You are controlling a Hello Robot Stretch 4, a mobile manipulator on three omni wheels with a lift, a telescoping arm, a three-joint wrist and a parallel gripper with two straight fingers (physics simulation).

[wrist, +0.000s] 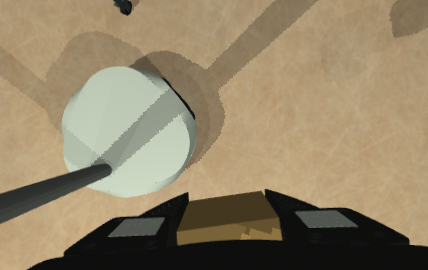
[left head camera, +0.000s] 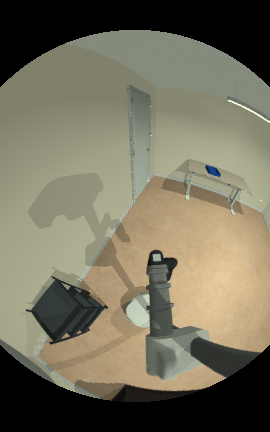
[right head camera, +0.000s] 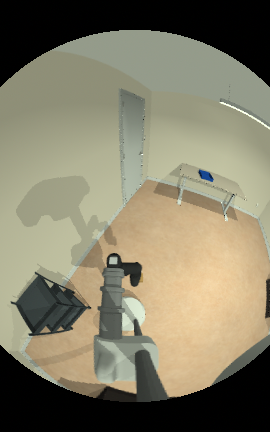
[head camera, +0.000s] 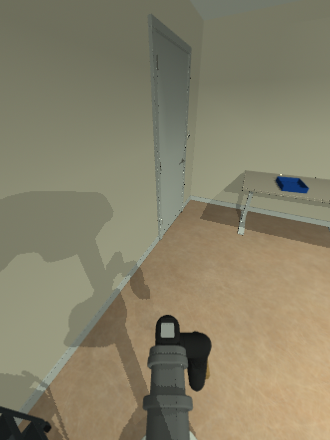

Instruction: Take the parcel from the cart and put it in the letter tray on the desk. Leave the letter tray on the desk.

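Places are measured from the robot's base along level axes (x down, y back, z left), in centimetres.
Where they show: gripper, between the fingertips: (wrist: 227,209); robot's base, origin of its link: (wrist: 142,132) (left head camera: 144,309) (right head camera: 126,312).
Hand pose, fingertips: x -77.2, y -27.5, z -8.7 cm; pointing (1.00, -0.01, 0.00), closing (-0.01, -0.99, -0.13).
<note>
Things, the pixels of their top centre, and the offset from my fingertips. "pt": a spot on its surface instead. Level surfaces: height alone.
- parcel, a spot on its surface: (wrist: 229,215) pt dz +0.9, dx -3.8, dy -0.1 cm
- desk, height of its surface: dx +8.0 cm
- dark cart, a spot on its surface: (left head camera: 56,310) (right head camera: 37,304) pt dz +80.0, dx +13.7, dy +34.6 cm
The parcel (wrist: 229,215) is a brown box between the two fingers of my gripper (wrist: 227,209) in the wrist view, with the floor far below it. My gripper is shut on the parcel. A small brown edge of the parcel (head camera: 208,369) (right head camera: 141,277) shows beside the dark wrist in the head and right head camera views. The letter tray (head camera: 292,185) (left head camera: 213,171) (right head camera: 206,175) is blue and sits on the desk (head camera: 260,182) (left head camera: 196,166) (right head camera: 188,171) by the far wall, well away from the gripper. The dark cart (left head camera: 56,310) (right head camera: 37,303) stands at the left.
A grey door (head camera: 172,130) (left head camera: 141,145) (right head camera: 132,145) is in the left wall, left of the desk. My white round base (left head camera: 139,311) (right head camera: 134,314) (wrist: 125,130) is on the floor below the arm. A dark object (right head camera: 268,298) shows at the right edge of the right head view.
</note>
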